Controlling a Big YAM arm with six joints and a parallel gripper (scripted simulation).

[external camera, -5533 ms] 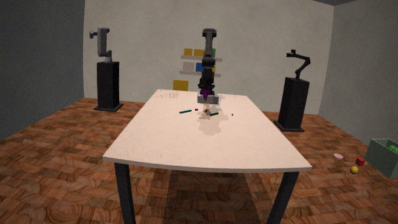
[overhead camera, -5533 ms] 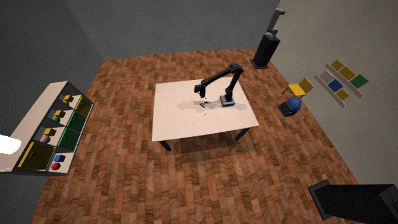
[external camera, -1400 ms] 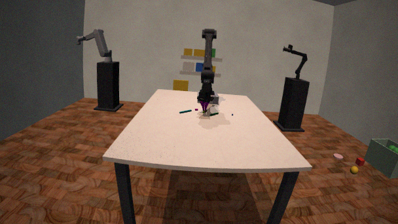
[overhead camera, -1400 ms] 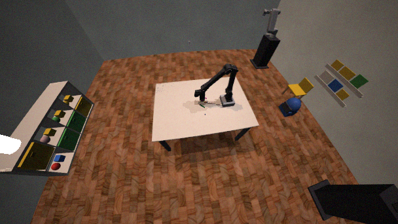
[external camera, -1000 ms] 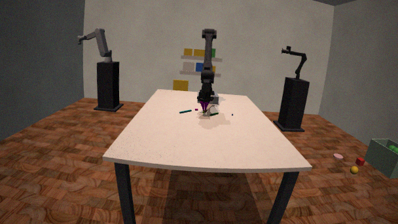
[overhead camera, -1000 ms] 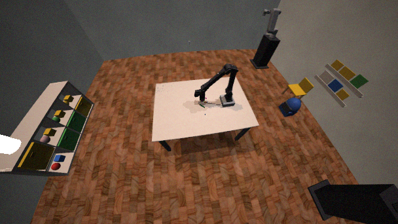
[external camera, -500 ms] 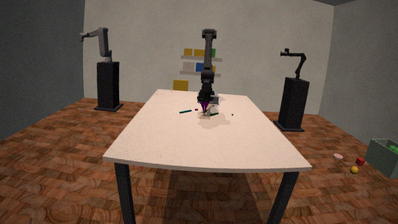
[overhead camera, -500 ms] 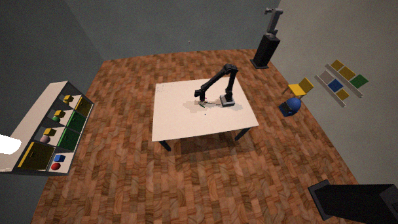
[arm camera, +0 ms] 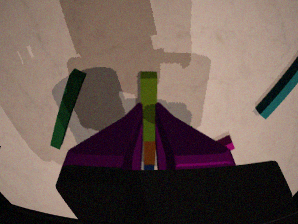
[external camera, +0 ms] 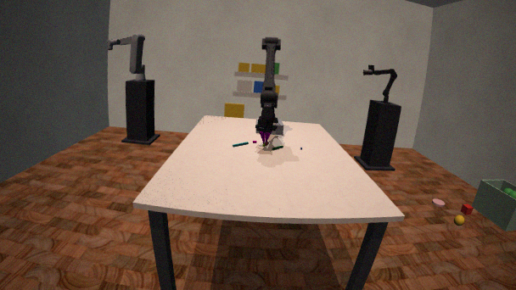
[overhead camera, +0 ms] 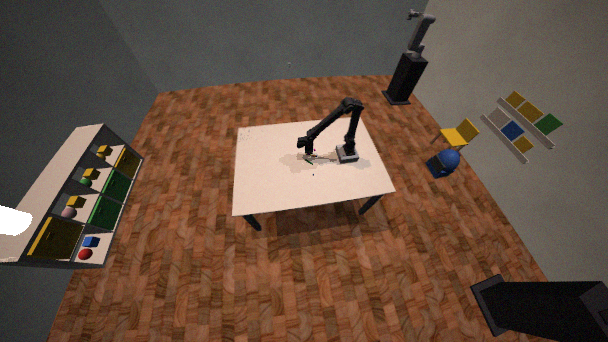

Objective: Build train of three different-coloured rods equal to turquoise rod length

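My hand is 1 cm above the lime rod. From my hand the other things lie so: magenta rod (7 cm behind, 5 cm to the right, 2 cm below); orange rod (4 cm behind, 1 cm to the left, 2 cm below); green rod (1 cm ahead, 7 cm to the left, 2 cm below).
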